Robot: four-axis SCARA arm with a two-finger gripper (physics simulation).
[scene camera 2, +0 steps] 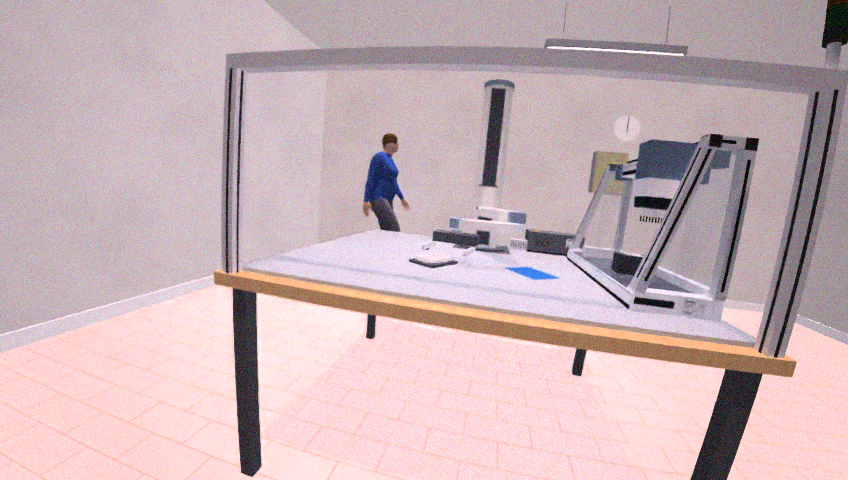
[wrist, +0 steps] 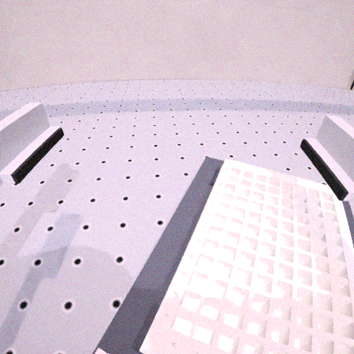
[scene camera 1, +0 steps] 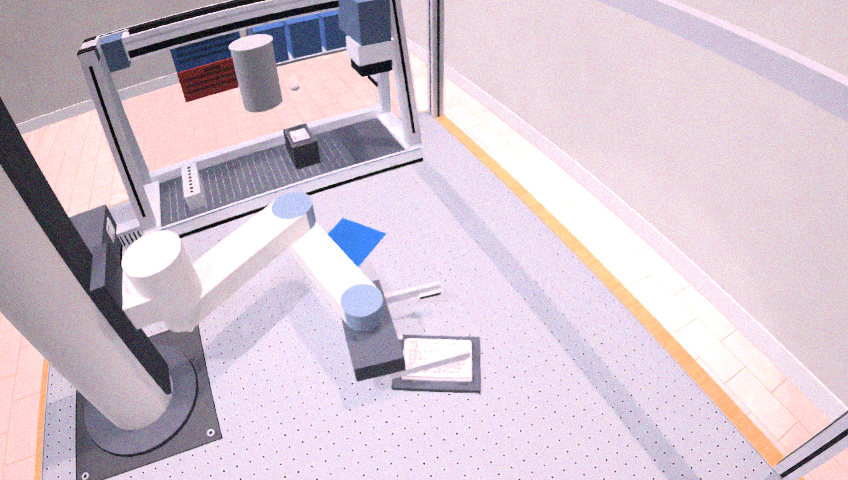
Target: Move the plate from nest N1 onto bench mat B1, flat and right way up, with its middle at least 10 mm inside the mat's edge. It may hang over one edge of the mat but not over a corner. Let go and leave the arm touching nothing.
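Places are measured from the arm's base along level axes (x right, y up, z back), in millimetres.
Pixels of known places: gripper, fingertip midpoint: [scene camera 2: 443,250] [scene camera 1: 454,317]; arm's base at its link origin: [scene camera 2: 481,249] [scene camera 1: 143,400].
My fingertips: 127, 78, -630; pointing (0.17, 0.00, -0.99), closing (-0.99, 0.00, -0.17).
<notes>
For each thing: its top centre in the pictures, then the offset to it from my fingertips, as dx, dy, dz. "pt": a spot on its surface instead. Level surfaces: height alone.
- white plate at its top centre: [scene camera 1: 437,357] [scene camera 2: 434,256] +43, -39, +57
- dark grey nest N1 at its top centre: [scene camera 1: 437,360] [scene camera 2: 433,259] +43, -50, +57
- blue bench mat B1 at its surface level: dy -63
- black box at a spot on its surface: [scene camera 1: 302,148] pt -643, +45, +107
- upright post at a spot on its surface: [scene camera 1: 436,59] pt -812, +138, -387
The white plate [scene camera 1: 440,347] [scene camera 2: 435,258] [wrist: 265,260], with a grid of square wells facing up, lies flat in the dark grey nest N1 [scene camera 1: 437,387] [wrist: 176,239]. The blue bench mat B1 [scene camera 1: 358,239] [scene camera 2: 532,273] lies behind it in scene camera 1, partly hidden by the forearm. My gripper [scene camera 1: 449,323] [scene camera 2: 447,248] [wrist: 181,120] is open and empty, above bench height. It is off-centre to the plate: one finger crosses over the plate in scene camera 1 and shows at its right side in the wrist view; the other is out over the bench.
The arm's column [scene camera 1: 89,297] [scene camera 2: 498,136] stands on a dark base plate. A framed gantry machine [scene camera 1: 279,181] [scene camera 2: 672,297] with a grey deck stands beyond the mat, with a black box [scene camera 1: 302,148] on it. An upright post [scene camera 1: 436,59] rises at the bench's edge. A person [scene camera 2: 382,178] is behind the bench.
</notes>
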